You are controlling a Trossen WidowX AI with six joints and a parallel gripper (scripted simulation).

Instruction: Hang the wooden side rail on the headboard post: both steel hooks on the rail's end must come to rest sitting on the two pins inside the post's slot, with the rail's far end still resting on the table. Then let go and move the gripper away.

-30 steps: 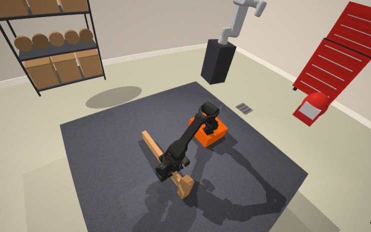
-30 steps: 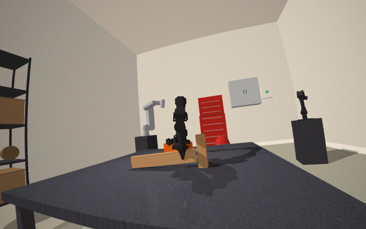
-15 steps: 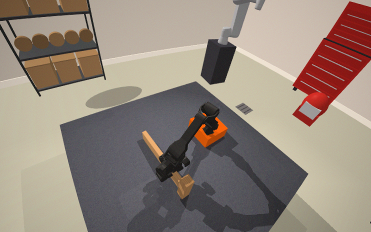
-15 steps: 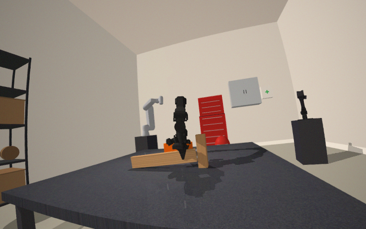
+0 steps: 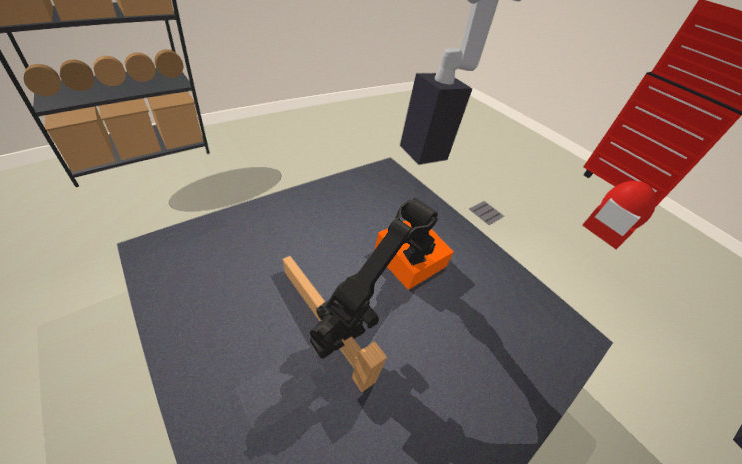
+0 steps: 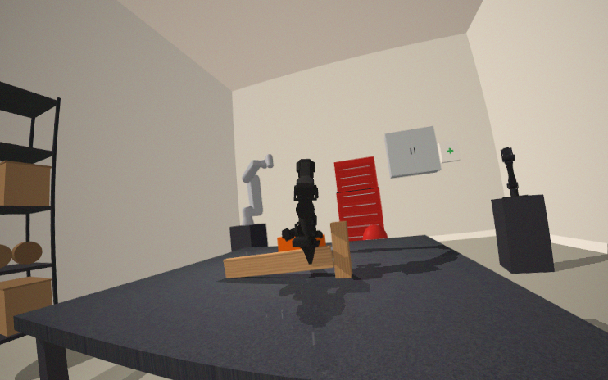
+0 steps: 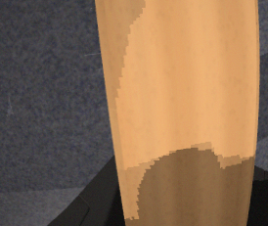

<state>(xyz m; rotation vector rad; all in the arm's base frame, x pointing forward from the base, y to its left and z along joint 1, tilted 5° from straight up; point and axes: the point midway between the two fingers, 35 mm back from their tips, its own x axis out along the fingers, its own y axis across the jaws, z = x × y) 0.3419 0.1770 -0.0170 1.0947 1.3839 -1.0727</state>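
My gripper tip is now 2 cm past the upright headboard post, 10 cm to the right of it and 4 cm below it.
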